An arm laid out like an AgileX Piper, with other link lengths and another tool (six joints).
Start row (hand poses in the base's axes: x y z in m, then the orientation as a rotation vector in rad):
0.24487 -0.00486 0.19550 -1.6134 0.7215 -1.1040
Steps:
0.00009 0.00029 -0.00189 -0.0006 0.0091 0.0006
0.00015 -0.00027 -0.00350 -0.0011 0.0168 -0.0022
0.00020 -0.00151 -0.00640 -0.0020 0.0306 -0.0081
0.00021 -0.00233 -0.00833 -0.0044 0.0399 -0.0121
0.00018 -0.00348 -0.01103 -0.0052 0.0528 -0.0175
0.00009 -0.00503 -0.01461 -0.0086 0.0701 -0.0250
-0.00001 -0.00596 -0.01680 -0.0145 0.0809 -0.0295
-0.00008 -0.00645 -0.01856 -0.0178 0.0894 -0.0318
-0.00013 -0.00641 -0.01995 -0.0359 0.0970 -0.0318
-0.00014 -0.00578 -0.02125 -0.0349 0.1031 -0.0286
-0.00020 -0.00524 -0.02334 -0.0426 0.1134 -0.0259
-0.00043 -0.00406 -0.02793 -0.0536 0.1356 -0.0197
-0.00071 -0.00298 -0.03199 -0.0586 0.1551 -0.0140
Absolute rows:
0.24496 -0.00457 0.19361 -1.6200 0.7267 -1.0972
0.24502 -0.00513 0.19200 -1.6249 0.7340 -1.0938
0.24507 -0.00637 0.18910 -1.6335 0.7478 -1.0882
0.24508 -0.00719 0.18717 -1.6407 0.7564 -1.0854
0.24505 -0.00834 0.18447 -1.6487 0.7692 -1.0800
0.24496 -0.00989 0.18089 -1.6612 0.7857 -1.0741
0.24486 -0.01082 0.17870 -1.6723 0.7942 -1.0722
0.24479 -0.01131 0.17694 -1.6801 0.8004 -1.0691
0.24474 -0.01127 0.17555 -1.7005 0.7973 -1.0726
0.24473 -0.01064 0.17425 -1.7042 0.7989 -1.0651
0.24467 -0.01010 0.17216 -1.7180 0.7998 -1.0592
0.24444 -0.00892 0.16757 -1.7428 0.8038 -1.0431
0.24416 -0.00784 0.16351 -1.7606 0.8091 -1.0262

